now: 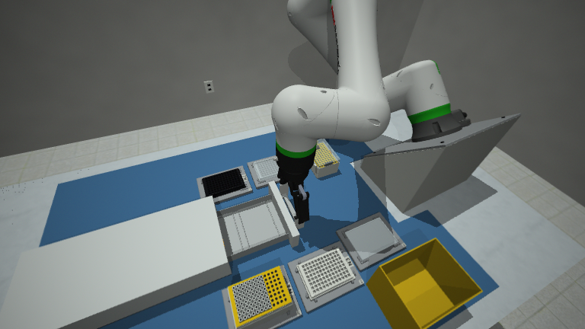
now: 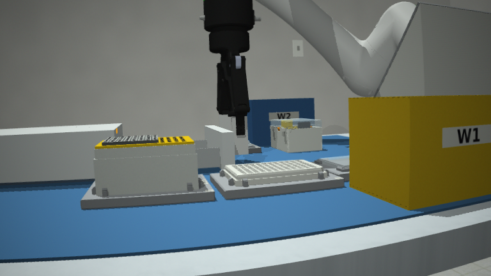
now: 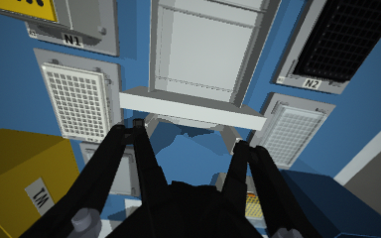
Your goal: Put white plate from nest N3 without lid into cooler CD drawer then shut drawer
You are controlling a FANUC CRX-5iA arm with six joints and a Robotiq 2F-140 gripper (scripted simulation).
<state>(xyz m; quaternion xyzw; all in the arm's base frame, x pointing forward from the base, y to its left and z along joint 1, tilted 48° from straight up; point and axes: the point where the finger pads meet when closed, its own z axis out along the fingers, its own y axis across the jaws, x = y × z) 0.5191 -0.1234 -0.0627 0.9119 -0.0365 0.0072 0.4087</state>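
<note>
My hand is 190 mm to the right of the white plate and 30 mm above it. Round my hand: clear plate 190 mm to the right, 30 mm below, 30 mm behind; then yellow tip box 170 mm to the left, 170 mm ahead, 10 mm above; then drawer 140 mm ahead, 20 mm below, 10 mm to the right.
</note>
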